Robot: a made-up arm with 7 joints. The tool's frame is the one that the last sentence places. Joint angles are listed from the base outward.
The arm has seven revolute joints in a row. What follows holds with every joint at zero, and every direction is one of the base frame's.
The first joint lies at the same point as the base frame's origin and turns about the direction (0, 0.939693, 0.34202), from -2.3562 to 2.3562 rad.
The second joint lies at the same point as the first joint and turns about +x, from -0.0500 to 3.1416 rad.
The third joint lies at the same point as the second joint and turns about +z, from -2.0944 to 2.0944 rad.
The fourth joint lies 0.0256 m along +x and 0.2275 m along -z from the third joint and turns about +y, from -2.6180 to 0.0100 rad.
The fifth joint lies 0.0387 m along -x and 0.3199 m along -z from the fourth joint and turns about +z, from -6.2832 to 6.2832 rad.
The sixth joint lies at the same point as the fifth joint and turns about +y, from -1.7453 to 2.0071 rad.
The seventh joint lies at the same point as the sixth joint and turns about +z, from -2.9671 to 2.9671 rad.
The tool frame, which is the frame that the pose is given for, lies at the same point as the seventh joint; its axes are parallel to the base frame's.
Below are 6 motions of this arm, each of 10 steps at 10 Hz.
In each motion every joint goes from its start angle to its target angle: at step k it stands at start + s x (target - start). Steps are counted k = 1, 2, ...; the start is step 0. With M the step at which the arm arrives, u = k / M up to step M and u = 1 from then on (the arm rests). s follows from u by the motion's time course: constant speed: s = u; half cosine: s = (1 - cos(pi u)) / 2; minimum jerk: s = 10 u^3 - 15 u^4 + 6 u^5.
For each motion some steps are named. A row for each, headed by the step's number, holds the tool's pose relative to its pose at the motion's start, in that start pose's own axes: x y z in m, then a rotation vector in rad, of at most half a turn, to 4 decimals.
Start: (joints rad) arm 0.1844 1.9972 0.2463 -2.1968 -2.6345 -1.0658 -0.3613
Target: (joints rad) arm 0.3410 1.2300 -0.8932 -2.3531 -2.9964 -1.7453 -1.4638
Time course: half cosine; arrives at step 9
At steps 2, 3, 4, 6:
2: -0.0046 0.0503 -0.0145 0.1677 -0.0441 -0.1314
3: -0.0155 0.1079 -0.0193 0.3599 -0.0509 -0.2917
4: -0.0361 0.1748 -0.0083 0.5865 0.0027 -0.4995
6: -0.0948 0.2799 0.0660 0.9633 0.3123 -0.9456

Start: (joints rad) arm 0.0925 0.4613 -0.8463 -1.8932 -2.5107 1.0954 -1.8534
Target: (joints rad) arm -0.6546 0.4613 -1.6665 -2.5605 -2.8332 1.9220 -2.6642
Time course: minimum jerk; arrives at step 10
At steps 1, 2, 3, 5, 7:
1: -0.0029 -0.0004 -0.0020 -0.0131 0.0067 0.0013
2: -0.0195 -0.0033 -0.0128 -0.0888 0.0420 0.0099
3: -0.0544 -0.0137 -0.0318 -0.2496 0.0994 0.0365
5: -0.1506 -0.0751 -0.0552 -0.7134 0.1222 0.2012
7: -0.2037 -0.1591 -0.0348 -0.9869 -0.0624 0.4650

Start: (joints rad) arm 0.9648 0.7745 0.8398 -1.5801 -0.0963 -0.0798 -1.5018
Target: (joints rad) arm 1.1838 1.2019 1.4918 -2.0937 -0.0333 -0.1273 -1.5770
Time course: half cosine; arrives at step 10
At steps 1, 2, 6, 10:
1: -0.0077 0.0053 -0.0020 0.0179 0.0132 -0.0123
2: -0.0292 0.0216 -0.0071 0.0709 0.0502 -0.0483
6: -0.1527 0.1852 -0.0049 0.5345 0.2890 -0.3442
10: -0.1814 0.2945 0.0330 0.8531 0.3958 -0.5258

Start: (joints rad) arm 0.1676 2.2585 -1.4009 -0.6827 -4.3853 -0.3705 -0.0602
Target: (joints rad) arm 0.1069 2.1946 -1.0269 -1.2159 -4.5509 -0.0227 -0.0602
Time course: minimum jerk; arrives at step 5
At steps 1, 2, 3, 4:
1: 0.0005 -0.0124 -0.0015 -0.0320 0.0152 0.0231
2: 0.0096 -0.0677 -0.0051 -0.1827 0.0711 0.1146
3: 0.0405 -0.1415 0.0003 -0.4089 0.1143 0.2072
4: 0.0732 -0.1879 0.0123 -0.5738 0.1187 0.2455

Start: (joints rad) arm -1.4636 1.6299 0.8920 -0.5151 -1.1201 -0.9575 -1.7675
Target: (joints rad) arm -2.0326 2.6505 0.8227 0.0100 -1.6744 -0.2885 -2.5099
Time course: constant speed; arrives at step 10
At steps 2, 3, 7, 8, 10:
2: -0.0761 -0.0473 0.0296 -0.2376 -0.0485 -0.2849
3: -0.1128 -0.0673 0.0534 -0.3675 -0.0849 -0.4161
7: -0.2347 -0.1123 0.2007 -0.9336 -0.3452 -0.8307
8: -0.2562 -0.1129 0.2475 -1.0786 -0.4451 -0.8986
10: -0.2855 -0.0995 0.3478 -1.3567 -0.6922 -0.9791

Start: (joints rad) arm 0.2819 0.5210 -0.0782 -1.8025 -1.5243 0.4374 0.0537
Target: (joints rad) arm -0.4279 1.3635 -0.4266 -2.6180 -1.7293 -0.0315 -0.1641
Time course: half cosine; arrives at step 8
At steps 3, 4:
3: 0.0158 0.1356 -0.0267 0.5032 -0.2973 -0.2098
4: 0.0252 0.2070 -0.0098 0.7976 -0.4522 -0.3798

